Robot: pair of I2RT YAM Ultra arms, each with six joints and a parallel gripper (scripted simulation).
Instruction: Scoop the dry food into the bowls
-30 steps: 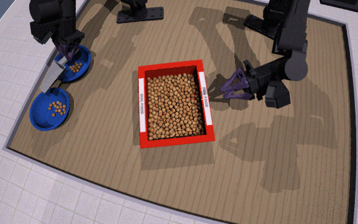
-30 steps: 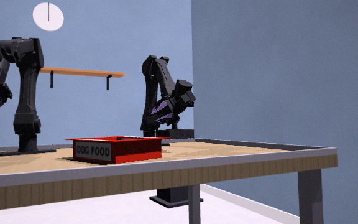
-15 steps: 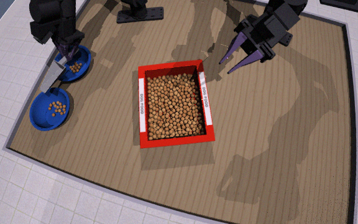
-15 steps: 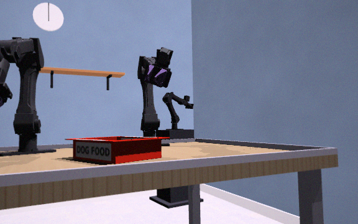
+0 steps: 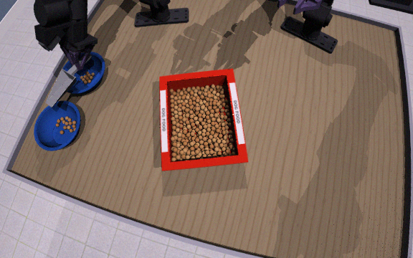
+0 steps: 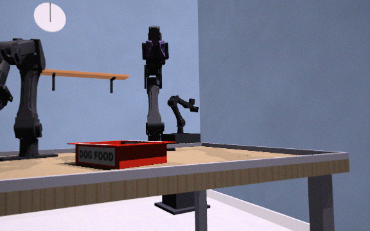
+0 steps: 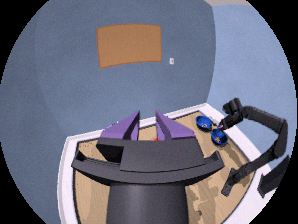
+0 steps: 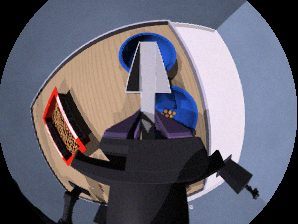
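The grey scoop is 40 mm ahead of my right hand, 20 mm to the right of it and 10 mm below it.
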